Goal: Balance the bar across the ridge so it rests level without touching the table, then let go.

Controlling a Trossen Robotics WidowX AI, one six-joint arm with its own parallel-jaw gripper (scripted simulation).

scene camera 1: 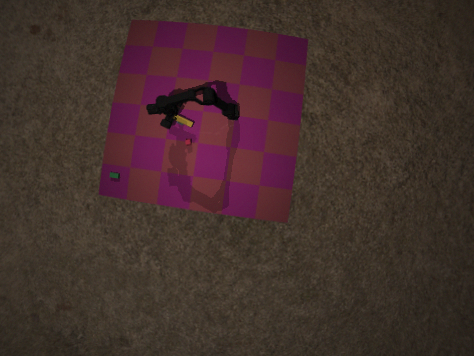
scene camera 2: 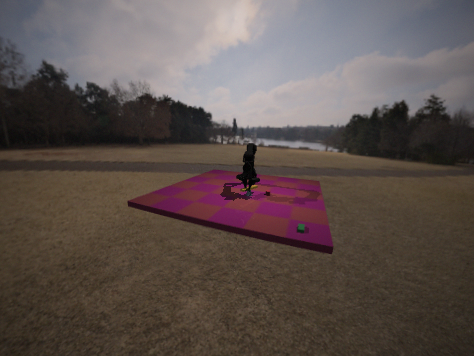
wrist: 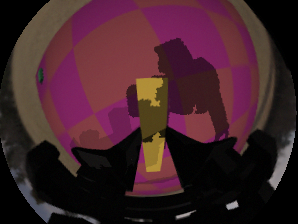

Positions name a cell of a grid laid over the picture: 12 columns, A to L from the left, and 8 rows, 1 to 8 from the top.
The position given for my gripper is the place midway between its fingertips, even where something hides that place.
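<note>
There is a yellow bar (wrist: G4) here, and it is being carried by my gripper (wrist: G5).
</note>
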